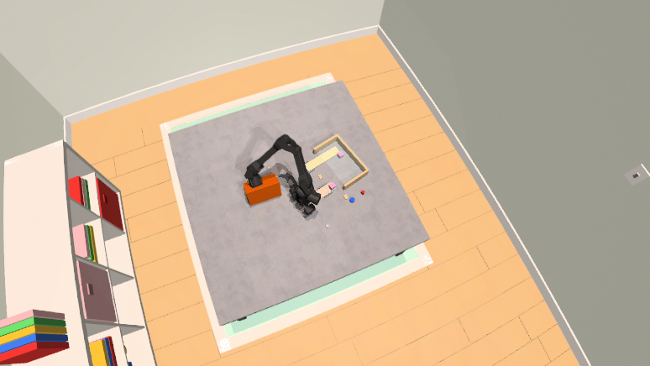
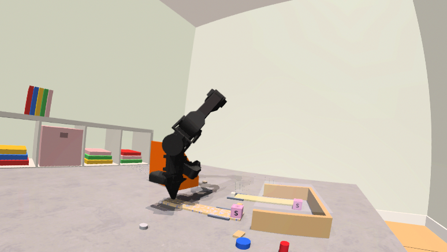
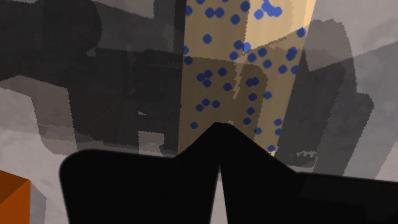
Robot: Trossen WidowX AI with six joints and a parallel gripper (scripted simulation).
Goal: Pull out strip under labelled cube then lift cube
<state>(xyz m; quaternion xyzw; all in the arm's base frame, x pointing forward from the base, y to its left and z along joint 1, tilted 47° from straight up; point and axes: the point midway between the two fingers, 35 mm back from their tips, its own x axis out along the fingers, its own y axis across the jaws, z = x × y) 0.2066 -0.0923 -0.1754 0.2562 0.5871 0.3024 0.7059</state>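
My gripper tip is now 26 cm short of the tan tile, 8 cm to the left of it and 1 cm above it. From my gripper tip the other things lie so: red cylinder (36 cm ahead, 11 cm to the right); blue disc (28 cm ahead, 12 cm to the right, 1 cm below).
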